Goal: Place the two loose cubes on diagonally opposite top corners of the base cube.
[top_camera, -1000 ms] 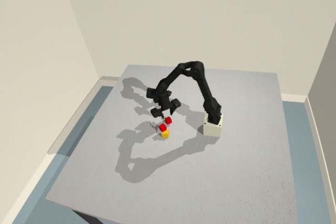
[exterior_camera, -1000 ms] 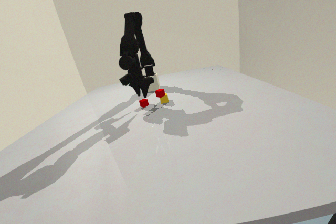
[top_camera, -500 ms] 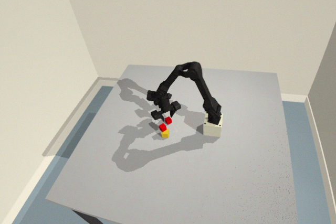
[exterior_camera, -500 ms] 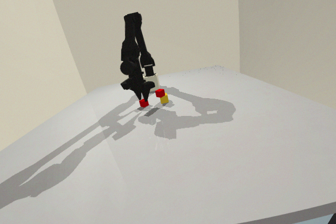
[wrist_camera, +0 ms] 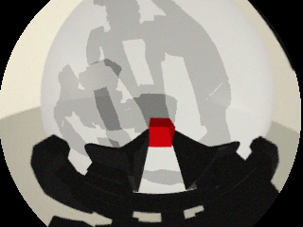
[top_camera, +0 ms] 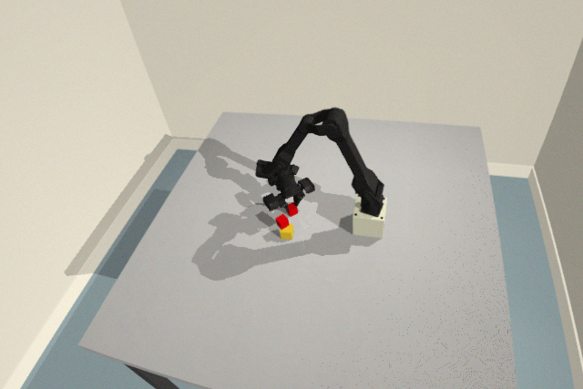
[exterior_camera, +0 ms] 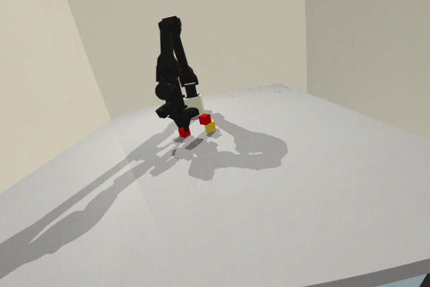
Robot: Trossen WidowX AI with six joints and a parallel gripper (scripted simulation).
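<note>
The yellow base cube is 30 mm behind my gripper tip and 100 mm to the left of it.
</note>
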